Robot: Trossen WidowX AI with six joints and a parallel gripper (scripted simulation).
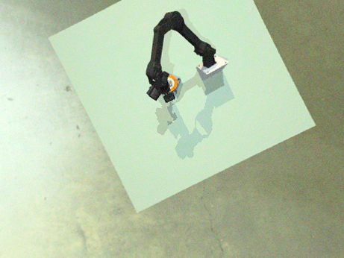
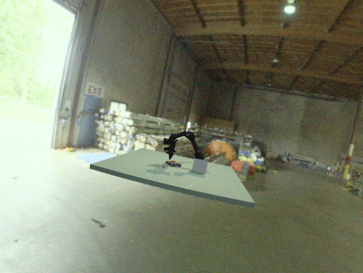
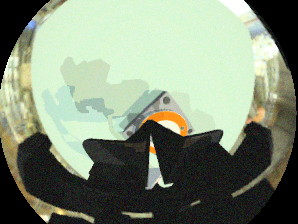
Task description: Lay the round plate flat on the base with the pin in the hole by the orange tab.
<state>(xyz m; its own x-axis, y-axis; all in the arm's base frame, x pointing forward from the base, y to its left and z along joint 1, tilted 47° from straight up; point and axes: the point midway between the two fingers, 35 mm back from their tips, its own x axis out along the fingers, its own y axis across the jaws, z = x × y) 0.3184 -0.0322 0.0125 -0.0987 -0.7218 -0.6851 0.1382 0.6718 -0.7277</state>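
My gripper tip is 30 mm past the round plate, 10 mm to the left of it and 20 mm above it.
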